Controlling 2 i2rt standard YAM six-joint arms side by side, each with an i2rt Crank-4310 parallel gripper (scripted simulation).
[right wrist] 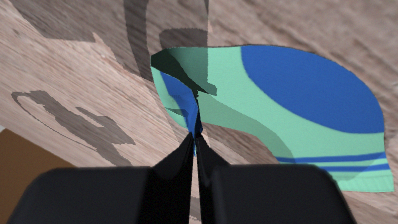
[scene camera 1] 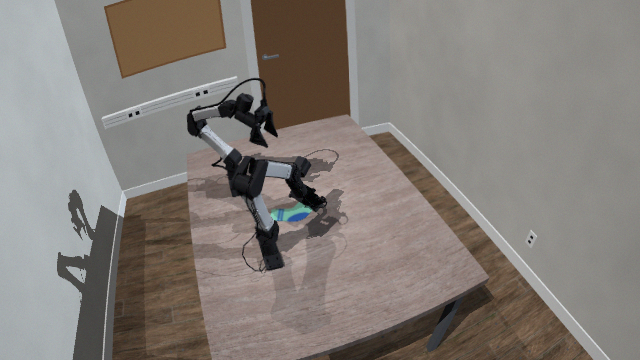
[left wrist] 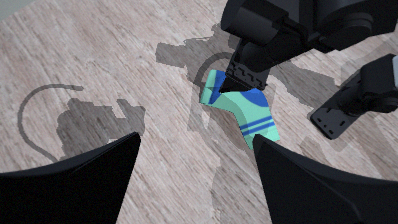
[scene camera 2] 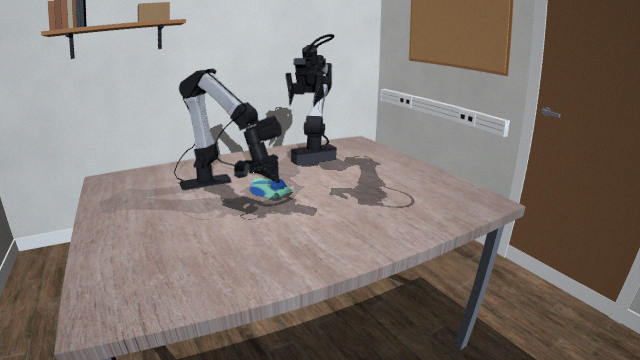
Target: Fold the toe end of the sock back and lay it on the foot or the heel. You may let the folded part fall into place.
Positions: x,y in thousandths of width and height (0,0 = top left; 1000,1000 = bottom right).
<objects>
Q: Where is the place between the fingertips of the left gripper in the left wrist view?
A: At 494,609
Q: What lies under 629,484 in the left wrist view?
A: A mint-green sock.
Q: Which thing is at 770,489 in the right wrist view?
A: A mint-green sock.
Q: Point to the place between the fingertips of the right gripper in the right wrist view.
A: At 489,605
</objects>
